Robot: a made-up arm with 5 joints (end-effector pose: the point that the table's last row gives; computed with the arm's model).
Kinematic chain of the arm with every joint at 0, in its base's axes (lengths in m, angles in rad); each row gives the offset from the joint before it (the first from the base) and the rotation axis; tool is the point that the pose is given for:
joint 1: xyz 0 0 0.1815 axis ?
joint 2: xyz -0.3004 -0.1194 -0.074 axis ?
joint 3: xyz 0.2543 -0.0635 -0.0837 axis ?
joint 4: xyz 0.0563 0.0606 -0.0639 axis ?
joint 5: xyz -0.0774 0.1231 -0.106 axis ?
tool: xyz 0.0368 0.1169 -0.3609
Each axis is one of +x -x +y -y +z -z.
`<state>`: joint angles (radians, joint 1 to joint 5).
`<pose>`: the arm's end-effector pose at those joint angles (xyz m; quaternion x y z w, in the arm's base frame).
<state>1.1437 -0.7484 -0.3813 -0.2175 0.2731</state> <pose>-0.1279 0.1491 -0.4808 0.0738 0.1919 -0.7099 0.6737</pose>
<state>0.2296 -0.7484 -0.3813 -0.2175 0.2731</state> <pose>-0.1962 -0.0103 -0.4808 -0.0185 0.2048 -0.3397 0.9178</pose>
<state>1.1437 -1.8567 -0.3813 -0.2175 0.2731</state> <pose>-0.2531 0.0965 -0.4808 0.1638 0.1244 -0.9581 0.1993</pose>
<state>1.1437 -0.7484 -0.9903 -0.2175 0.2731</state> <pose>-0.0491 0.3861 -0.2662 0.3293 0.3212 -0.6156 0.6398</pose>
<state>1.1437 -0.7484 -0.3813 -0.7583 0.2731</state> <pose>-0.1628 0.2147 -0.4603 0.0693 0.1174 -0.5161 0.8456</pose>
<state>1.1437 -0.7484 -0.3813 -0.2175 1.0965</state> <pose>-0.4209 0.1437 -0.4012 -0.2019 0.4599 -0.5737 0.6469</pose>
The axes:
joint 1: -z
joint 2: +z
joint 3: -y
joint 4: -z
joint 5: -x

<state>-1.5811 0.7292 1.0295 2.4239 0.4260</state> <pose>-0.3861 0.3130 -0.1382 0.1528 0.3544 0.0261 0.9222</pose>
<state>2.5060 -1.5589 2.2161 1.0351 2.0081</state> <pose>-0.0303 0.7017 -0.0479 0.1671 -0.1832 0.1758 0.9527</pose>
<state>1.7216 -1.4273 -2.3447 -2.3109 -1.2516</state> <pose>-0.4022 0.6891 0.3496 0.5065 -0.7770 0.3668 0.0712</pose>
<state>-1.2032 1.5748 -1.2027 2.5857 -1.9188</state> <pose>-0.2737 0.1464 -0.2462 0.5280 -0.2262 0.4606 0.6767</pose>
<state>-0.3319 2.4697 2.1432 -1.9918 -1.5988</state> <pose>-0.6268 0.1750 -0.2604 0.0112 0.3299 -0.8048 0.4933</pose>
